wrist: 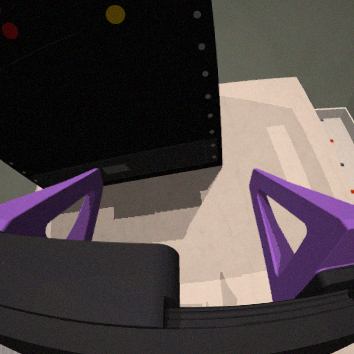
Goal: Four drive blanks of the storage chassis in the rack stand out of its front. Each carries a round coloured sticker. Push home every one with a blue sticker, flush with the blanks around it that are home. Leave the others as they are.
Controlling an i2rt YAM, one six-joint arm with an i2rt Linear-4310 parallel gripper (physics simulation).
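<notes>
The black rack [125,100] fills the upper left of the wrist view. Its front is very dark, and the edges of single drive blanks can hardly be made out. A round yellow sticker [115,14] shows near the top, and a round red sticker [10,31] shows at the upper left, with a sliver of another red one at the left edge. No blue sticker shows in this view. My gripper [175,176] is wide open, with nothing between its two purple fingers. It is below and in front of the rack's lower edge, apart from the blanks.
A pale table top [235,215] lies below and to the right of the rack, with the rack's shadow on it. A light tray [345,165] with small red and dark marks is at the right edge. A row of grey round dots runs down the rack's right side.
</notes>
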